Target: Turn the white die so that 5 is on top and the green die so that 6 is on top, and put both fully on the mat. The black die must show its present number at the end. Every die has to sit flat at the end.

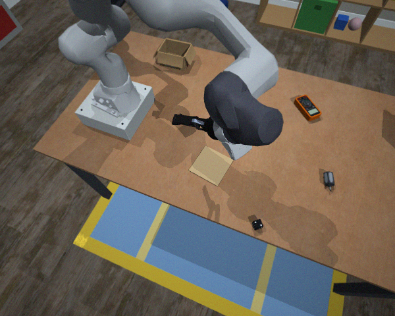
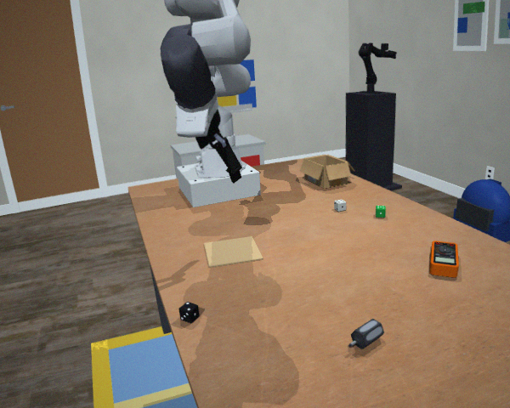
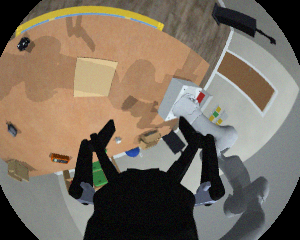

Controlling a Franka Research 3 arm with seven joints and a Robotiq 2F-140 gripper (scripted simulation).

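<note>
Now: the black die 310 mm ahead of my hand, 200 mm to the right of it and 220 mm below it. The rest, counted from my hand: tan mat (70 mm ahead, 10 mm to the right, 240 mm below); green die (90 mm ahead, 490 mm to the left, 220 mm below); white die (20 mm behind, 410 mm to the left, 220 mm below).
</note>
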